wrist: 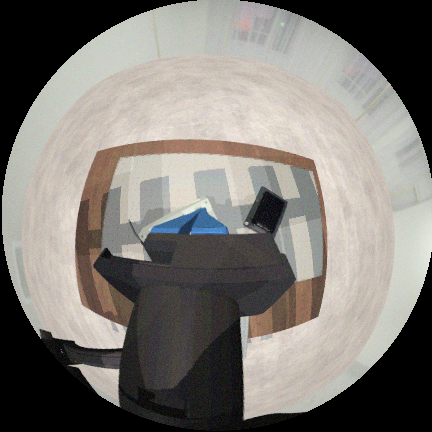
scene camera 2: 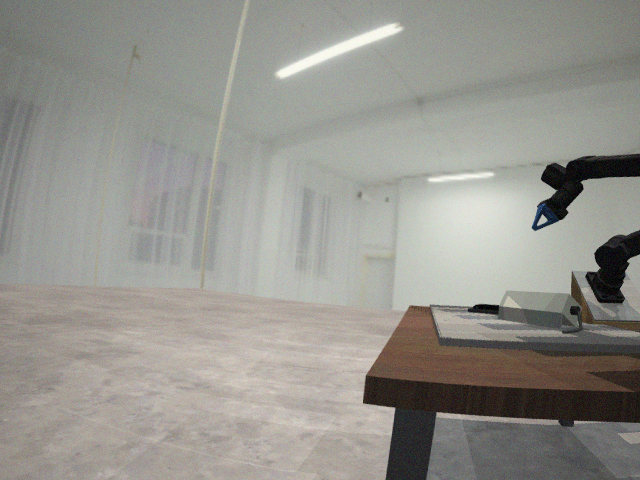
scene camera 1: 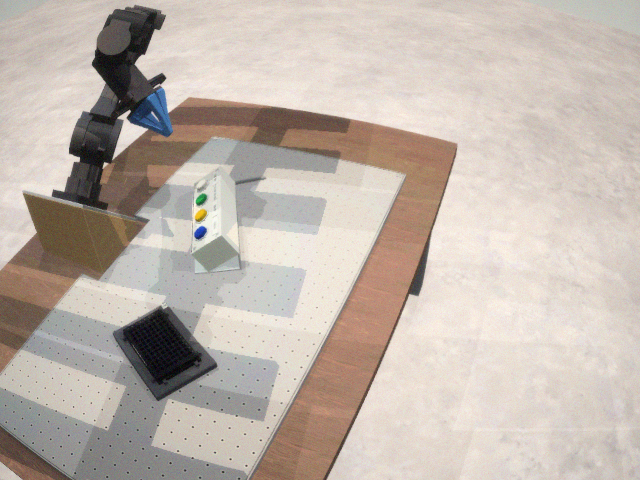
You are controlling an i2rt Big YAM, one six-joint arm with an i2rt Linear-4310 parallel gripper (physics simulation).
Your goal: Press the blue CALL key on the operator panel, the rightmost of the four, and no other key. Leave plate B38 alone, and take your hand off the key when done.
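Places are measured from the arm's base along level axes (x ahead, y left, z up), in metres.
Where they show: gripper, fingertip midpoint: (wrist: 202,212) (scene camera 2: 533,229) (scene camera 1: 170,134); arm's base at its link origin: (scene camera 2: 603,288) (scene camera 1: 79,203).
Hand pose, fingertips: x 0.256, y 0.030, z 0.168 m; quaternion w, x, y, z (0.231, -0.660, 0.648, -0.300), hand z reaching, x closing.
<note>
Things, the pixels of their top centre, and the offset from my fingertips. "spot": a spot on its surface instead. Level surfaces: height alone.
- operator panel at its top centre: (scene camera 1: 211,197) (wrist: 173,221) (scene camera 2: 538,292) dz -0.184, dx +0.014, dy +0.084 m
- blue key at its top centre: (scene camera 1: 200,228) dz -0.193, dx +0.029, dy +0.007 m
- yellow key at its top centre: (scene camera 1: 200,211) dz -0.193, dx +0.006, dy +0.052 m
- green key at its top centre: (scene camera 1: 201,195) dz -0.193, dx -0.017, dy +0.096 m
- whitish key at its top centre: (scene camera 1: 202,181) dz -0.193, dx -0.040, dy +0.140 m
- black plate at its top centre: (scene camera 1: 158,342) (wrist: 269,210) (scene camera 2: 494,305) dz -0.242, dx +0.054, dy -0.219 m
- perforated board at its surface level: dz -0.268 m
- wooden table at its surface level: dz -0.281 m
- dark cable at a spot on its surface: (scene camera 1: 250,180) spot: dz -0.263, dx +0.008, dy +0.261 m
The operator panel (scene camera 1: 227,227) (scene camera 2: 537,310) is a pale wedge-shaped box on the perforated board. In scene camera 1 its sloped face bears a blue key (scene camera 1: 200,232) at the near end, then a yellow key (scene camera 1: 200,214), a green key (scene camera 1: 201,198) and a whitish key (scene camera 1: 202,183). My gripper (scene camera 1: 170,134) (scene camera 2: 535,228) (wrist: 202,212) is shut and empty, its blue fingers raised well above the table and apart from the panel. In the wrist view the fingers hide much of the panel (wrist: 172,215). A black plate (scene camera 1: 160,346) (wrist: 268,210) lies on the board, apart from the panel; its label is unreadable.
The perforated board (scene camera 1: 320,289) lies on a wooden table (scene camera 1: 361,330) (scene camera 2: 444,369). An upright tan panel (scene camera 1: 77,232) stands by the arm's base. A dark cable (scene camera 1: 250,180) runs from the back of the operator panel. Bands of shadow cross the board.
</note>
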